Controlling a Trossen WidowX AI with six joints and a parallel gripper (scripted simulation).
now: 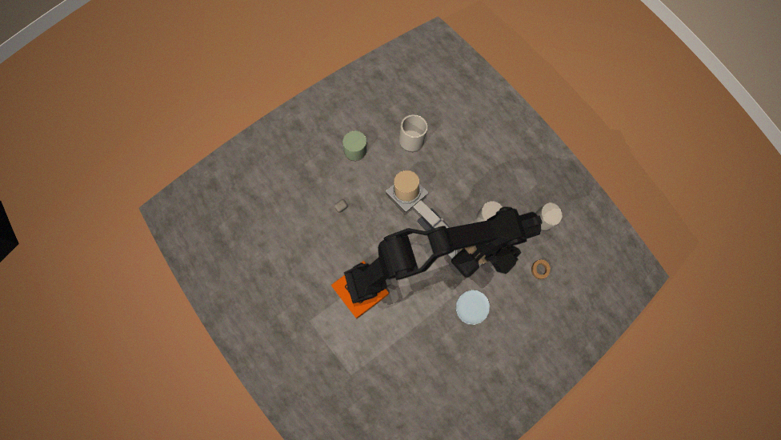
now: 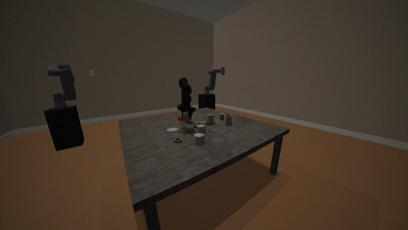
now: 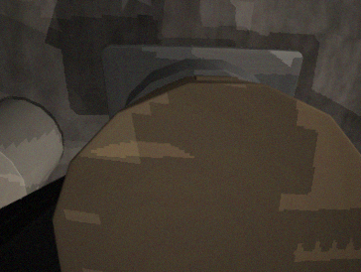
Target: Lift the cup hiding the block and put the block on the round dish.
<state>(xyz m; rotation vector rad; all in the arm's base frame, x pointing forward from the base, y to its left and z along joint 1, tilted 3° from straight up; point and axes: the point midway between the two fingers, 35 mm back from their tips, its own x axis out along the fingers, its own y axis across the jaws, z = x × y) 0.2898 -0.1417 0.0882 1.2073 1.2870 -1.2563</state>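
Now: the teal block 10 mm to the left of my gripper tip and 30 mm below it. Round my gripper tip: pale blue round dish: 80 mm behind, 120 mm to the right, 110 mm below; then tan cup: 290 mm to the left, 50 mm below; then small balance: 130 mm to the left, 80 mm below.
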